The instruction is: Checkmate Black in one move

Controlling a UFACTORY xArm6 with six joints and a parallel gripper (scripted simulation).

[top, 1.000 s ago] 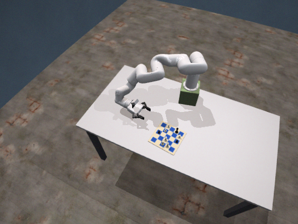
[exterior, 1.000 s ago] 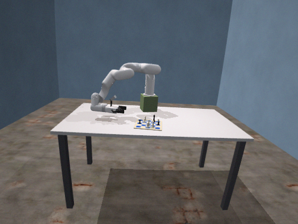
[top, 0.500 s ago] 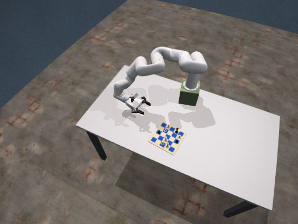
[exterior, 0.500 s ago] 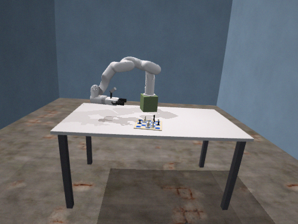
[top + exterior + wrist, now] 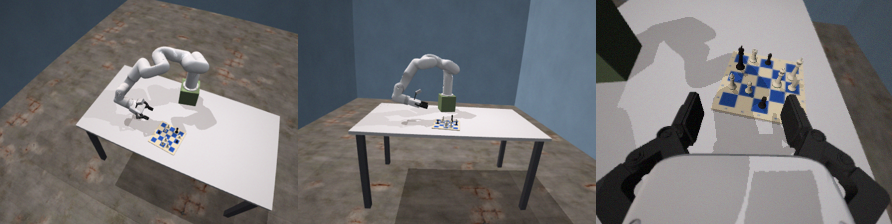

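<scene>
Now: hand 16 cm to the right of the cream chessboard, 14 cm above it and 8 cm short of it. From my hand the other things lie so: tall black piece 22 cm to the left, 11 cm below, 3 cm ahead.
</scene>
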